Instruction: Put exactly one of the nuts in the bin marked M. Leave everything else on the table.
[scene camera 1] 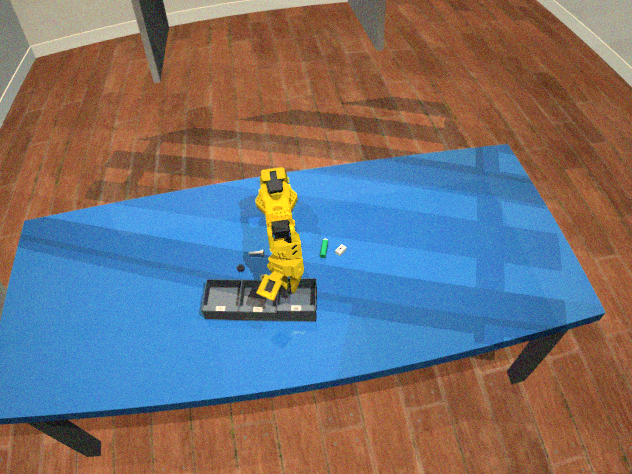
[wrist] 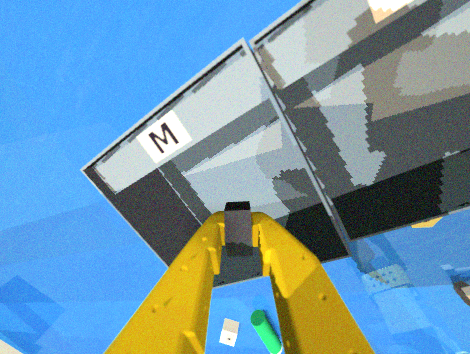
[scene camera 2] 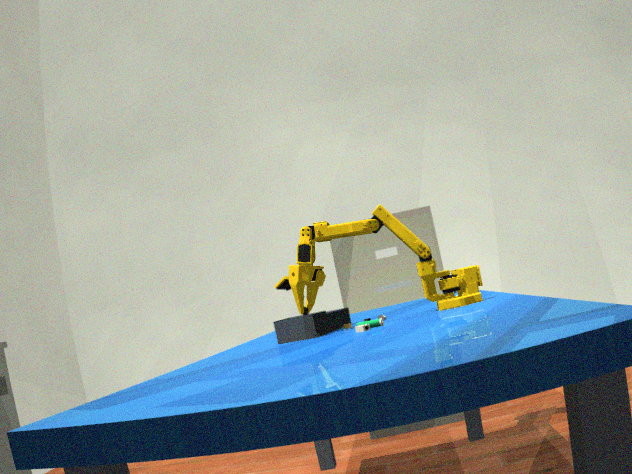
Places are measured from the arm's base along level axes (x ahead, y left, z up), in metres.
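Pixels of known places: hand at its tool point: (scene camera 1: 292, 290) (wrist: 227, 223) (scene camera 2: 302, 312); arm's base at its link origin: (scene camera 2: 451, 307).
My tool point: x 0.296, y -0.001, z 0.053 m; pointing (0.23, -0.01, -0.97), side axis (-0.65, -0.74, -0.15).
Ahead of a thing's pixels: the offset from my tool point to its top centre.
My gripper (scene camera 2: 305, 310) (wrist: 238, 230) is shut on a dark, block-shaped nut {dx -0.003, dy -0.004, dz +0.012 m} (wrist: 238, 231), seen edge-on with its hole hidden. In the wrist view the nut is over the bin marked M (wrist: 220, 95) (scene camera 1: 304, 316), the right end compartment in scene camera 1. In scene camera 2 the jaw tips are about level with the tray's top rim. A yellow nut {dx -0.077, dy -0.059, dz -0.045 m} (wrist: 426, 223) (scene camera 2: 347, 325) lies on the table against the outside of the tray, partly hidden by its wall in the wrist view.
A green cylinder {dx -0.135, dy +0.094, dz -0.039 m} (scene camera 1: 323, 248) (scene camera 2: 370, 324) (wrist: 266, 331) and a white block with a hole {dx -0.121, dy +0.132, dz -0.042 m} (scene camera 1: 340, 249) (scene camera 2: 361, 328) (wrist: 229, 332) lie beside each other. A bolt {dx -0.154, dy -0.070, dz -0.040 m} (scene camera 1: 256, 253) and a dark round piece {dx -0.118, dy -0.111, dz -0.045 m} (scene camera 1: 240, 267) lie left of the arm. Dividers separate the tray's three compartments.
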